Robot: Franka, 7 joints.
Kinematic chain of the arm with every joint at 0, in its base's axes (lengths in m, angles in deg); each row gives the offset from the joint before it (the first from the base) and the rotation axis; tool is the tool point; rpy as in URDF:
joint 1: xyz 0 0 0.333 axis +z
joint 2: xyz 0 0 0 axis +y
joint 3: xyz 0 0 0.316 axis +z
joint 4: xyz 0.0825 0 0 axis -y
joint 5: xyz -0.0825 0 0.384 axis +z
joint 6: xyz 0 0 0 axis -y
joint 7: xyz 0.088 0 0 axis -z
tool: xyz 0 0 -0.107 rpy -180 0 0
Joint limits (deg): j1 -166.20..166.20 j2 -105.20..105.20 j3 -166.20..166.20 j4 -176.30..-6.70 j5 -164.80..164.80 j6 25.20..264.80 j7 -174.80..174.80
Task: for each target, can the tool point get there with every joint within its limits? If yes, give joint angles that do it. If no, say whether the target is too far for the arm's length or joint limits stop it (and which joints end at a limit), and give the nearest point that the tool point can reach.
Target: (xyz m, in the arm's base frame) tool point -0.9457 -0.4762 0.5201
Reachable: no: too far | nearest point -0.7545 -0.3799 0.4823 | short by 0.217 m
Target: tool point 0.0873 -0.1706 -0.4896
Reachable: no: joint limits stop it (at a limit: joint 2) | nearest point 0.0958 -0.1872 -0.3557 | short by 0.135 m
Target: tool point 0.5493 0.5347 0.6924
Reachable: yes | joints -114.89 -59.08 112.10 -37.24 40.24 172.61 147.42
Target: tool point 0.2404 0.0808 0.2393
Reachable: yes | joints -78.70 -60.12 101.63 -143.96 18.76 48.39 -57.19
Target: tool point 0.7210 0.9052 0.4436
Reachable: no: too far | nearest point 0.5321 0.6680 0.4146 | short by 0.305 m
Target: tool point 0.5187 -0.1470 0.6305
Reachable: yes | joints -122.66 -17.51 86.18 -113.53 137.46 51.79 31.31
